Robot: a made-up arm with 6 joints.
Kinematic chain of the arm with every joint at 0, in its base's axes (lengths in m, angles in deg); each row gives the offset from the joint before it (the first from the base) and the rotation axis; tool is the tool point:
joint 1: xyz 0 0 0.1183 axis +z
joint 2: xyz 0 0.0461 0 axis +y
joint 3: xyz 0 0 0.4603 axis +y
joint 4: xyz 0 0 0.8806 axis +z
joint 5: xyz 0 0 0 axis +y
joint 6: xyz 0 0 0.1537 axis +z
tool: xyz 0 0 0
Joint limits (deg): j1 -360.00..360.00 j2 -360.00..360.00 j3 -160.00..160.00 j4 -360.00..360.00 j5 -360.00..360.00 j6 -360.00..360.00
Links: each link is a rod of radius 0.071 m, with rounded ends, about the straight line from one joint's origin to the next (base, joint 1, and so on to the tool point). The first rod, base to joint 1, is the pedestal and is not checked.
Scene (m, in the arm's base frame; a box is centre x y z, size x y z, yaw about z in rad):
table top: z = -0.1
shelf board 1: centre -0 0.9 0.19 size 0.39 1.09 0.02 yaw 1.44
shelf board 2: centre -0 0.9 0.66 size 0.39 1.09 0.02 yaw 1.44
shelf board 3: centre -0 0.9 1.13 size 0.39 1.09 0.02 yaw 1.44
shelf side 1: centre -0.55 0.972 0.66 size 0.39 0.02 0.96 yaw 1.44
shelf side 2: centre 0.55 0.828 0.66 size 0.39 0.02 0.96 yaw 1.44
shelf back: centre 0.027 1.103 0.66 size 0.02 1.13 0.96 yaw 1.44
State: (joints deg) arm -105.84 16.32 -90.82 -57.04 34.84 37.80
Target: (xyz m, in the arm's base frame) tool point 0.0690 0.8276 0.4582
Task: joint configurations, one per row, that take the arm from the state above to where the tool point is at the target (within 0.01 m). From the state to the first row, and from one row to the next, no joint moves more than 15 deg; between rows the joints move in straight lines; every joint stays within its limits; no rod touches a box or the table.
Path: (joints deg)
1: -109.07 30.15 -100.54 -57.61 38.92 37.80
2: -112.30 43.99 -110.27 -58.19 43.01 37.80
3: -115.52 57.82 -119.99 -58.76 47.09 37.80
4: -111.42 61.18 -130.53 -60.33 56.84 37.80
5: -107.31 64.53 -141.07 -61.89 66.59 37.80
6: -103.21 67.89 -151.61 -63.46 76.34 37.80
7: -101.78 56.19 -143.48 -62.61 67.28 37.80
8: -100.36 44.50 -135.35 -61.77 58.21 37.80
9: -98.93 32.81 -127.22 -60.92 49.15 37.80
10: -97.50 21.12 -119.09 -60.08 40.08 37.80

